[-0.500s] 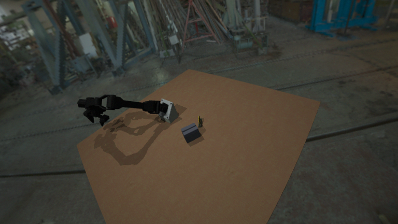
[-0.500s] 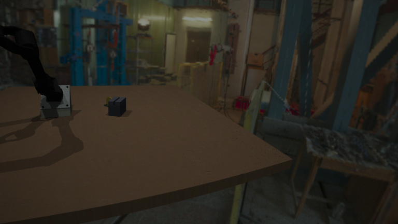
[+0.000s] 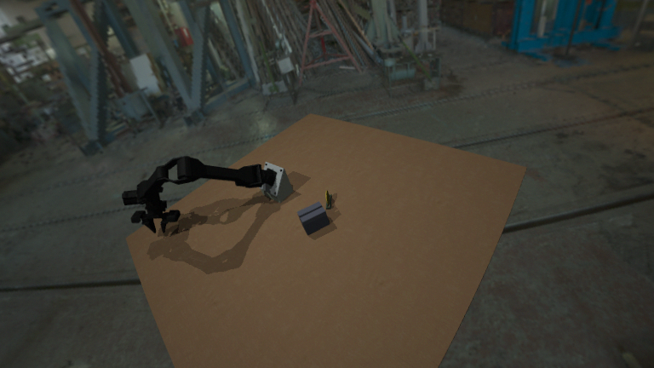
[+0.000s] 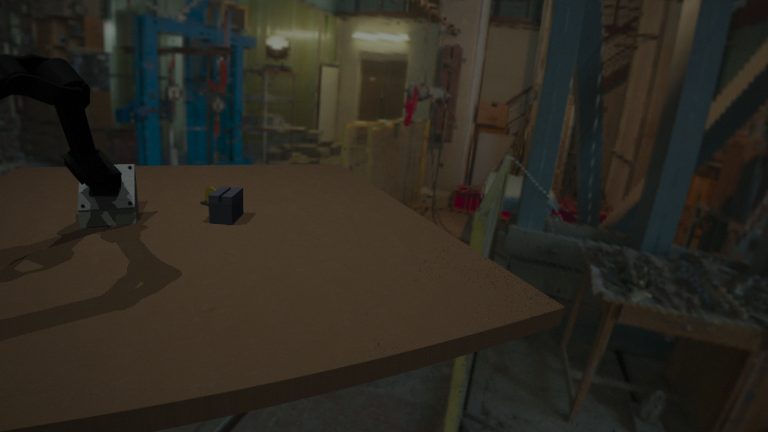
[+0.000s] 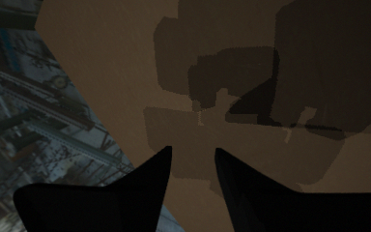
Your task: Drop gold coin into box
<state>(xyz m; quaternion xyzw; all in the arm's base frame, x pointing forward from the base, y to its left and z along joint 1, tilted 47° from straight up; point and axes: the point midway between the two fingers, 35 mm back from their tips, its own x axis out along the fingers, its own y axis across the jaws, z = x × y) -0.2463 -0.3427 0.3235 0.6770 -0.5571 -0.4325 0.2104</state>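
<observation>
My gripper tip is now 56 cm to the right of the gold coin, 50 cm short of it and 2 cm above it.
</observation>
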